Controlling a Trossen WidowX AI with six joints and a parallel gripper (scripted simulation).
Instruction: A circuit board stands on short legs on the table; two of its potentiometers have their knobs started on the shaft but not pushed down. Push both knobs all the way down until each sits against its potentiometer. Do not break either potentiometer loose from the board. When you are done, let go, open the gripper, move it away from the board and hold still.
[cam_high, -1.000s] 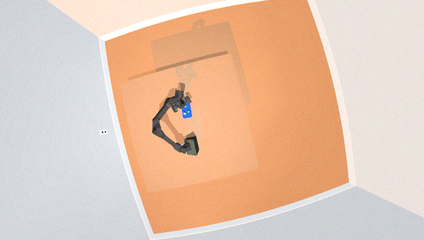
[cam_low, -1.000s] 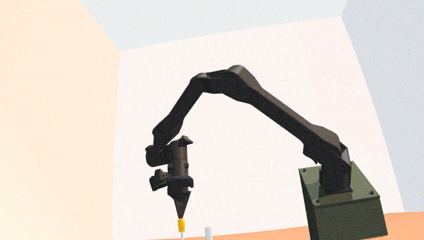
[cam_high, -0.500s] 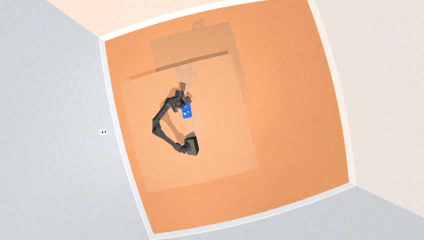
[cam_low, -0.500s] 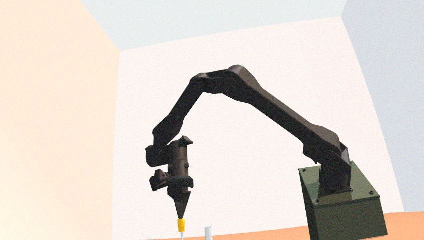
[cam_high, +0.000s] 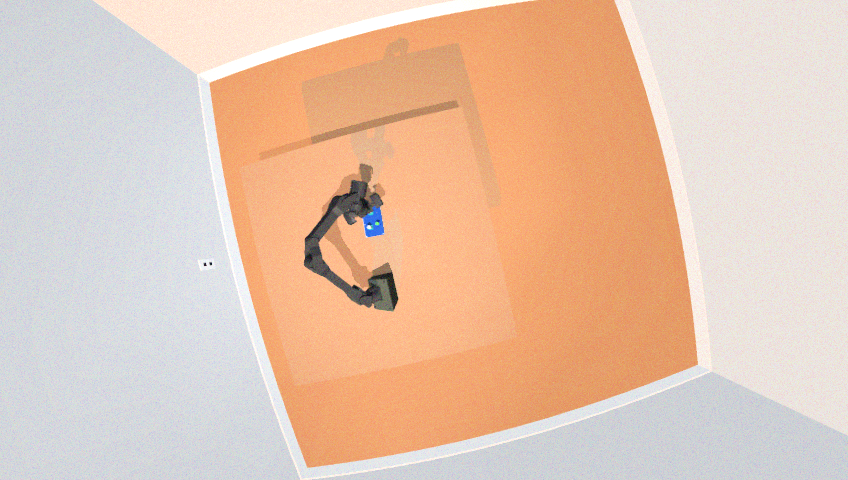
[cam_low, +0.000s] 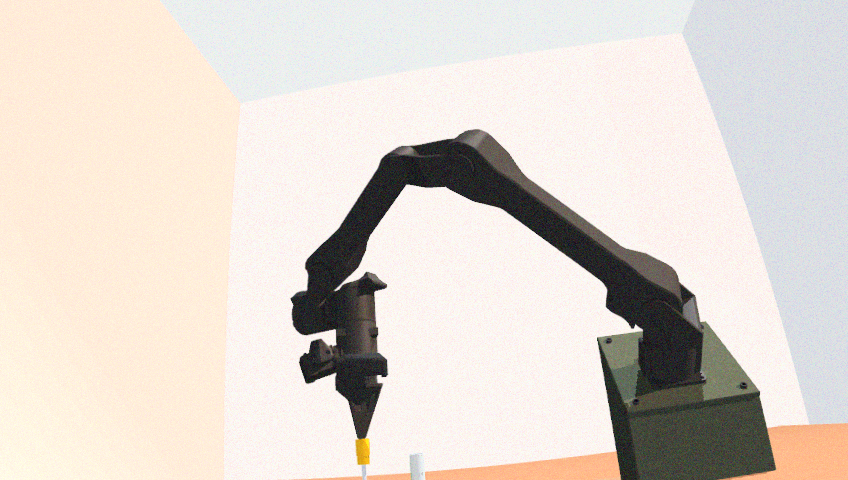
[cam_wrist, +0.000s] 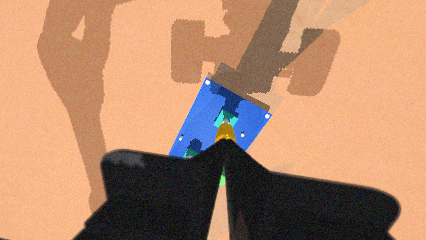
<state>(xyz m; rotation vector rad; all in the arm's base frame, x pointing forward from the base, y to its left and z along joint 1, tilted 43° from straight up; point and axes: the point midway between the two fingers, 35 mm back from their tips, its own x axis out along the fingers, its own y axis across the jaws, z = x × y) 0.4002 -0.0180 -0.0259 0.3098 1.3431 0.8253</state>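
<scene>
The grey knob is 8 cm behind my gripper tip, 4 cm below it and 2 cm to the left of it.
</scene>
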